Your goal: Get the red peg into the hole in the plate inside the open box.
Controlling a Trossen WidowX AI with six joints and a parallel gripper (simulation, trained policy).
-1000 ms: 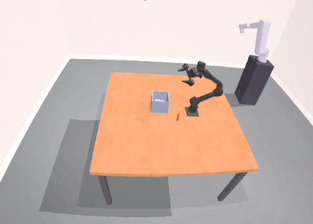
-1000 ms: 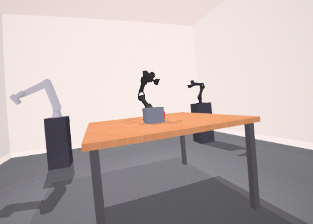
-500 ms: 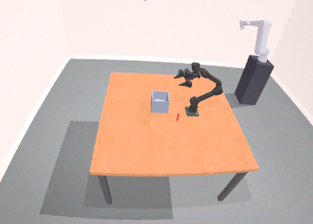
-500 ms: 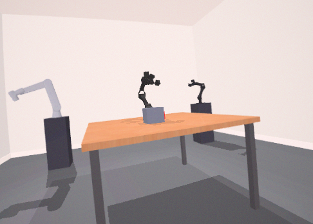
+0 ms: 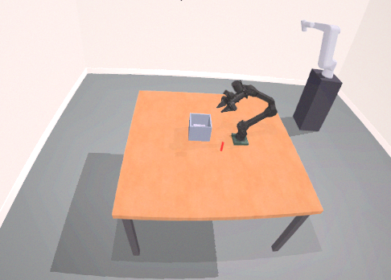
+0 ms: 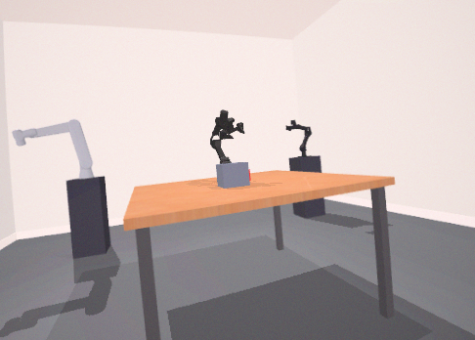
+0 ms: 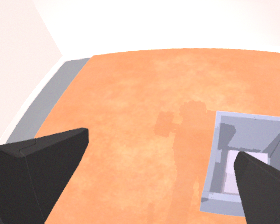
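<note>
My gripper tip is now 270 mm above the red peg, 70 mm to the right of it and 60 mm past it.
</note>
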